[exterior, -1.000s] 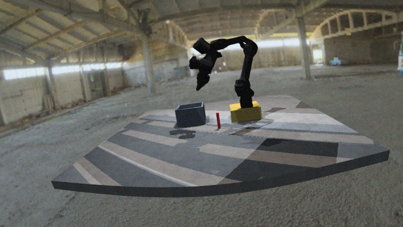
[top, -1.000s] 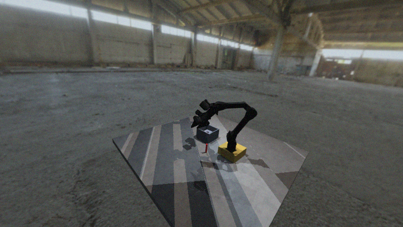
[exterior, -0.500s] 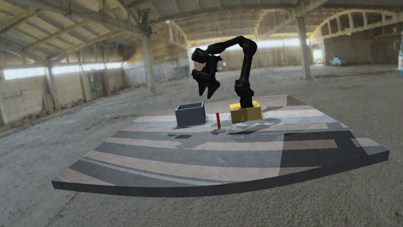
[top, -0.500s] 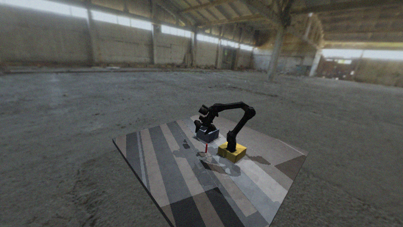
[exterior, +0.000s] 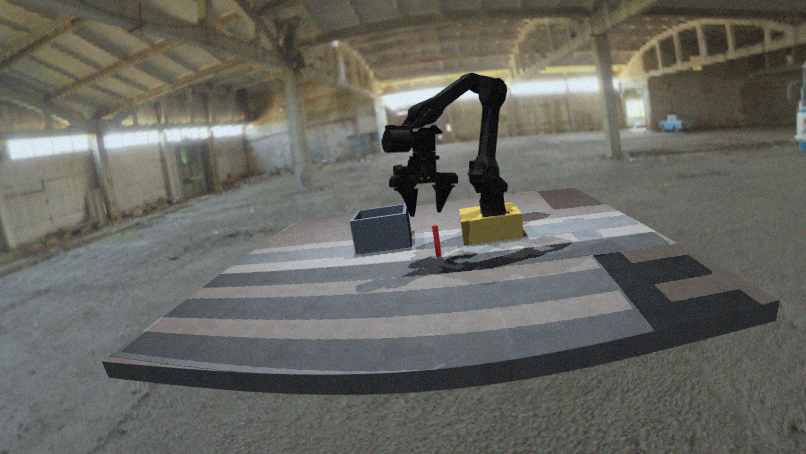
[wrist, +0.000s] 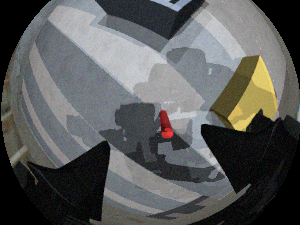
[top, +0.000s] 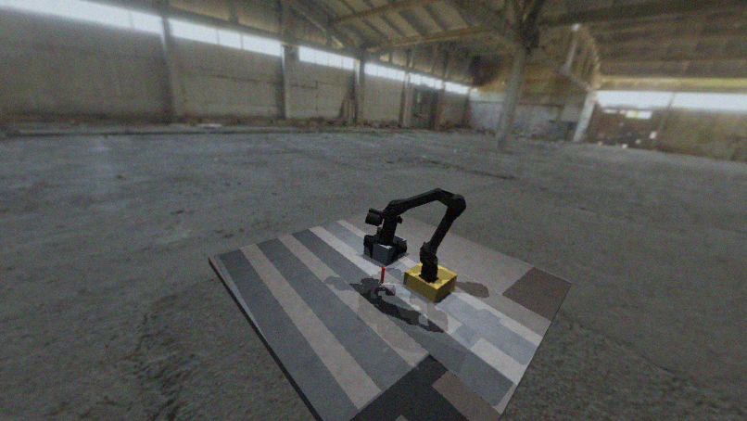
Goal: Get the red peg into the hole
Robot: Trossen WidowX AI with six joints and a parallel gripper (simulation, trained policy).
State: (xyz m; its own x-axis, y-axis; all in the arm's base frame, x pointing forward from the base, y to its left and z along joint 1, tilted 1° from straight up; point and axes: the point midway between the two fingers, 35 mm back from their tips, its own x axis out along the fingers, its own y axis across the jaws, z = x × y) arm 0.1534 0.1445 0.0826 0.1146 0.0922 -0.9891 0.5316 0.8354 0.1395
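The red peg lies 70 mm below my gripper tip and 20 mm behind it. The rest, counted from my gripper tip: dark blue-grey box: 180 mm ahead, 160 mm to the right, 80 mm below.
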